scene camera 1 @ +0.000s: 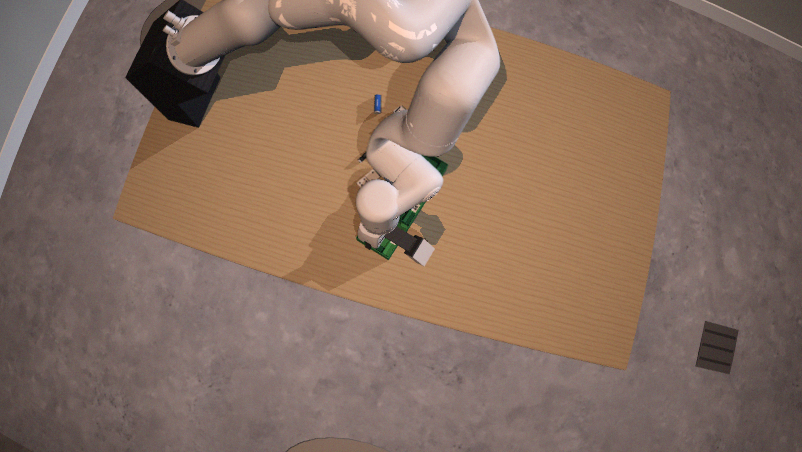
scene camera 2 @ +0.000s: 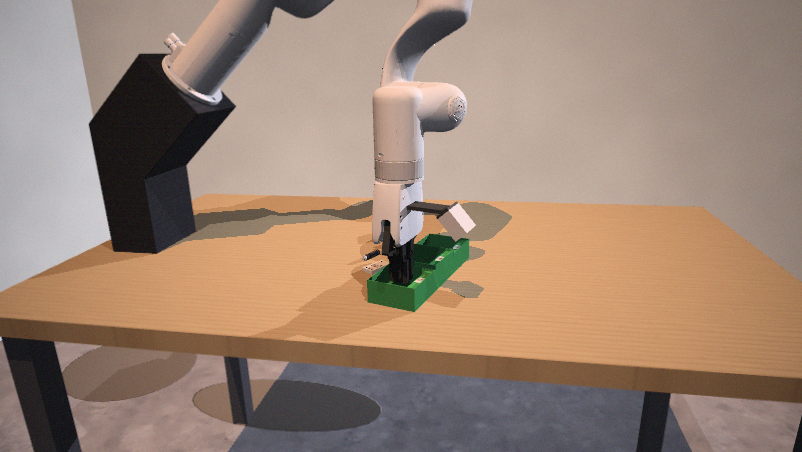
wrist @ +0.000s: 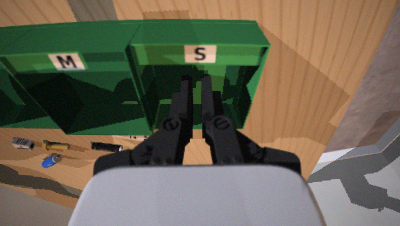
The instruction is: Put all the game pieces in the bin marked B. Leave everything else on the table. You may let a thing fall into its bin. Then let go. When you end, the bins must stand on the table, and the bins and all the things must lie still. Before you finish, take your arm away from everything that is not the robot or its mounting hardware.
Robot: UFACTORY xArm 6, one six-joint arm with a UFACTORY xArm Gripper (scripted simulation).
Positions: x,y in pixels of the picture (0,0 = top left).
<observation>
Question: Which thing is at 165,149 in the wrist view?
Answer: The gripper.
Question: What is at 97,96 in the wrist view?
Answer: A green bin.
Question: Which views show the gripper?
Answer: Scene camera 1, scene camera 2 and the wrist view: all of them.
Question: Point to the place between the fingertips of the gripper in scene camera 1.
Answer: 382,231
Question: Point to a green bin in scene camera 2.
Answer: At 436,258
</observation>
